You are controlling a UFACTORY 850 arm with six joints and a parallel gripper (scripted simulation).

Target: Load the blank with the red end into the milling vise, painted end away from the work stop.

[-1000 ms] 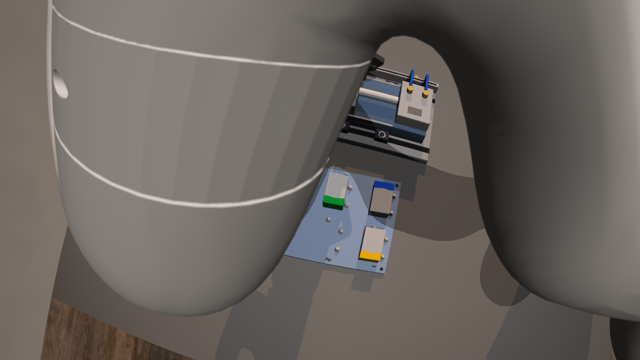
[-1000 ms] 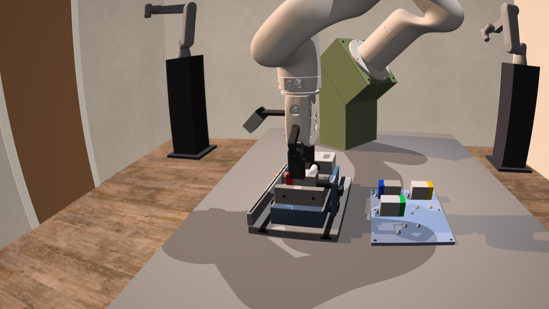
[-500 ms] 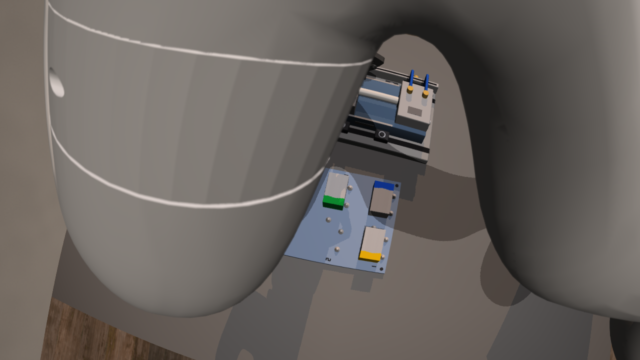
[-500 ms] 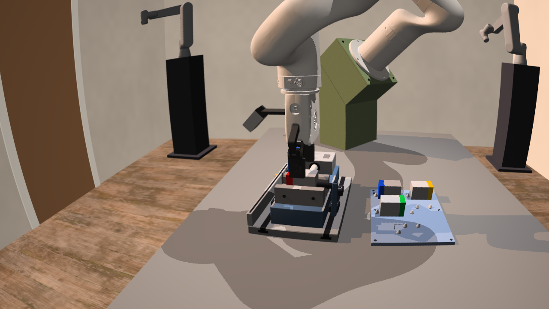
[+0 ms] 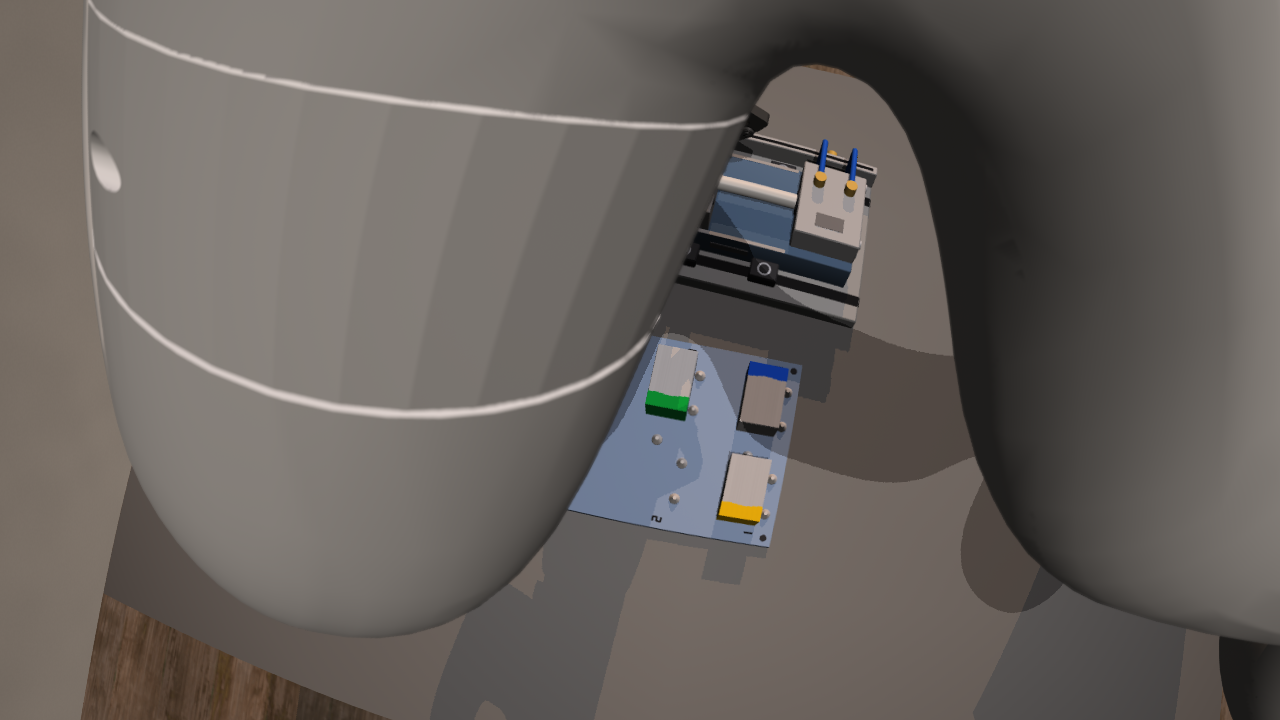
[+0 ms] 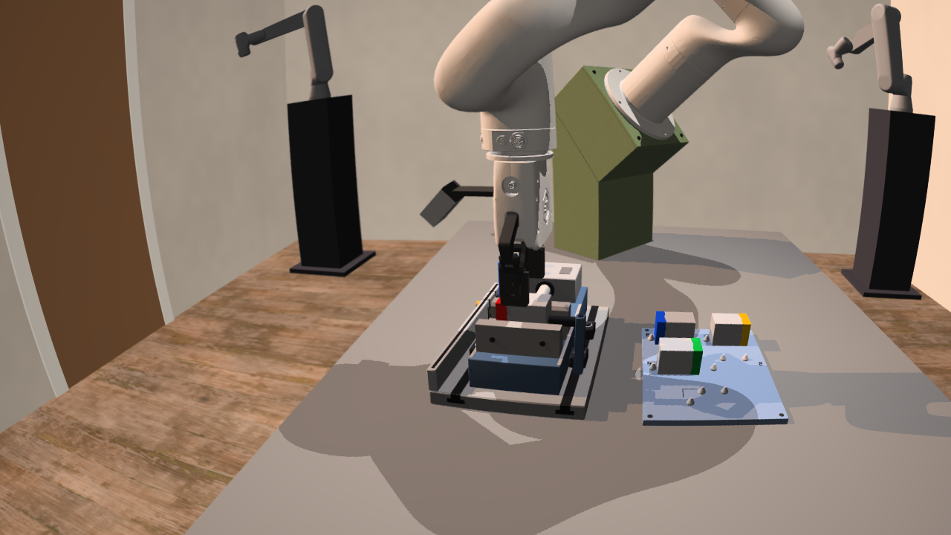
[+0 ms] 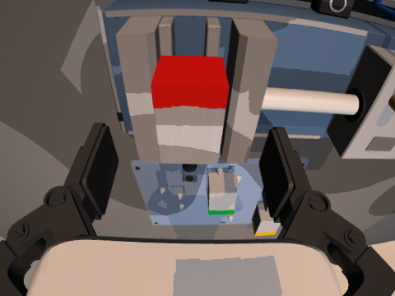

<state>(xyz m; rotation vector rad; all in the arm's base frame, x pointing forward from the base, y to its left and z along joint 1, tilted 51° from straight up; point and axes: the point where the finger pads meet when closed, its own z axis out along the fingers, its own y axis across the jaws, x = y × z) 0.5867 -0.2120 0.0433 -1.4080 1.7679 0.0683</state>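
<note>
Now: the red-ended blank 40 mm below my hand. Round my hand: moving jaw (40 mm behind, 60 mm below); ram rod (90 mm behind, 60 mm below); fixed jaw (30 mm ahead, 60 mm below).
</note>
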